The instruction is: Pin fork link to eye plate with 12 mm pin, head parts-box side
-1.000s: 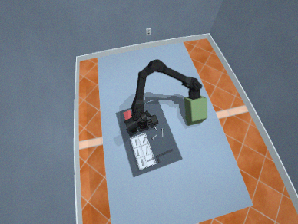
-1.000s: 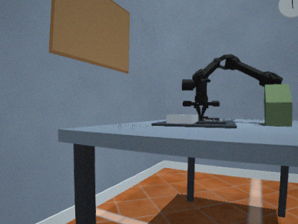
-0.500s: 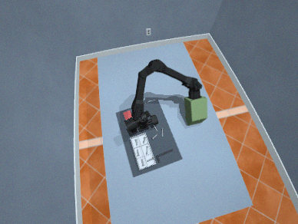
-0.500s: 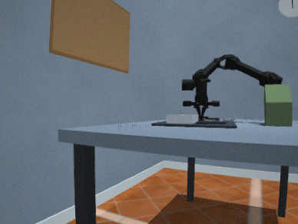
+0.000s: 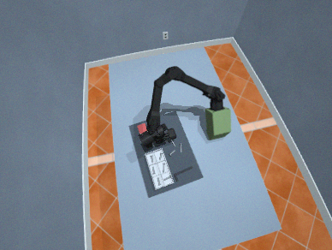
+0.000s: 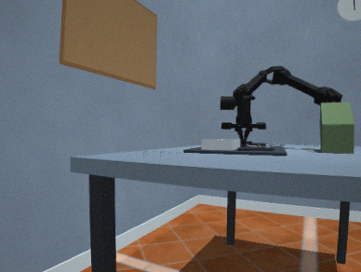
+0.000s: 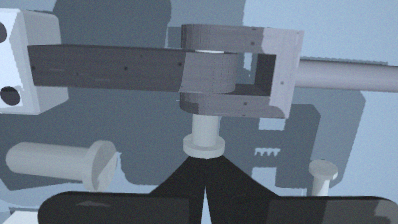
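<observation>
The eye plate lies 20 mm ahead of my hand, 40 mm to the right of it and 30 mm below it. Also, from my hand: thick headed pin 70 mm ahead, 10 mm to the left, 30 mm below; dark mat 50 mm to the left, 40 mm below; thin headed pin 70 mm behind, 30 mm to the left, 30 mm below.
</observation>
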